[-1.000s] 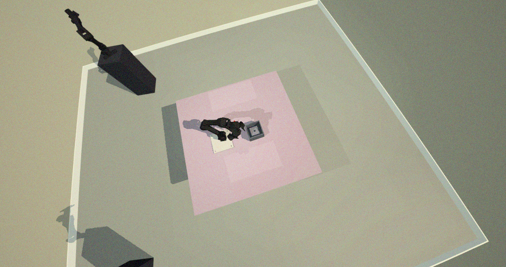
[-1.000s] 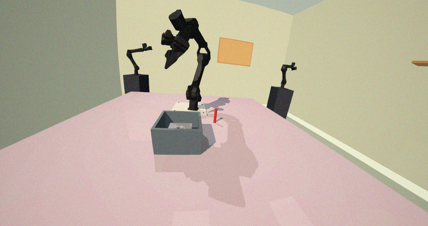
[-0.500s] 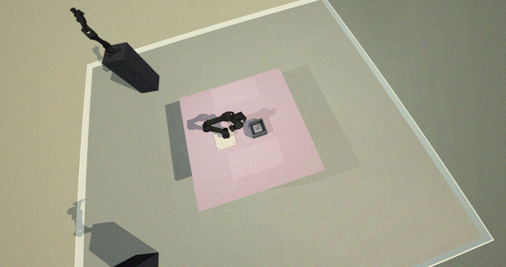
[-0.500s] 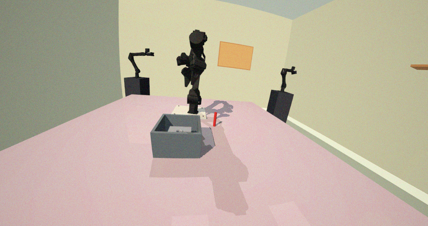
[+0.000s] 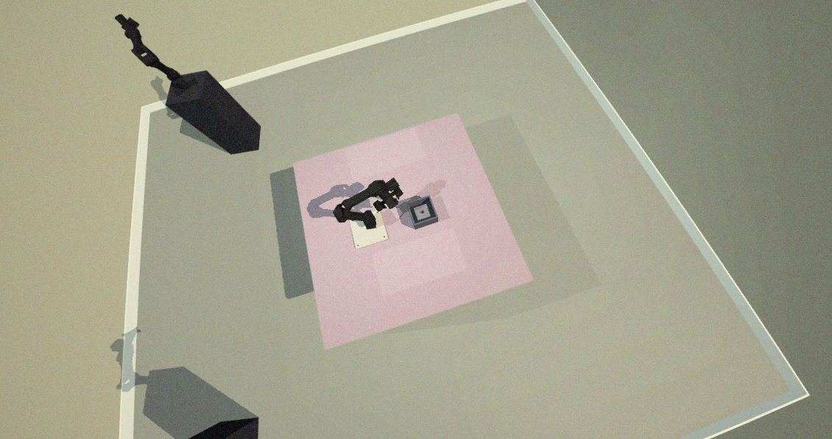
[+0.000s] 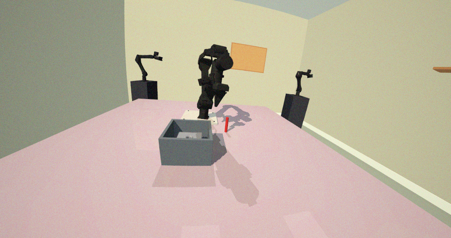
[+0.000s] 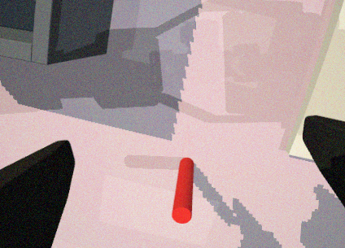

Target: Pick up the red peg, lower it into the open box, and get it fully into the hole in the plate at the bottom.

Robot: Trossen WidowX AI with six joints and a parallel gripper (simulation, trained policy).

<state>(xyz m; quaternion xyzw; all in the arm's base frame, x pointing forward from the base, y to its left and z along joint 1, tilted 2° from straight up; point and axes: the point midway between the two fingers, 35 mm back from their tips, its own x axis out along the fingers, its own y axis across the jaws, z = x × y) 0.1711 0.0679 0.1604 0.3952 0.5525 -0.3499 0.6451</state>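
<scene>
My gripper tip is now 100 mm above the red peg, 80 mm to the right of it and 20 mm past it. Round my gripper tip: grey box (180 mm ahead, 110 mm below, 60 mm to the right); then plate (180 mm ahead, 100 mm below, 60 mm to the right).
</scene>
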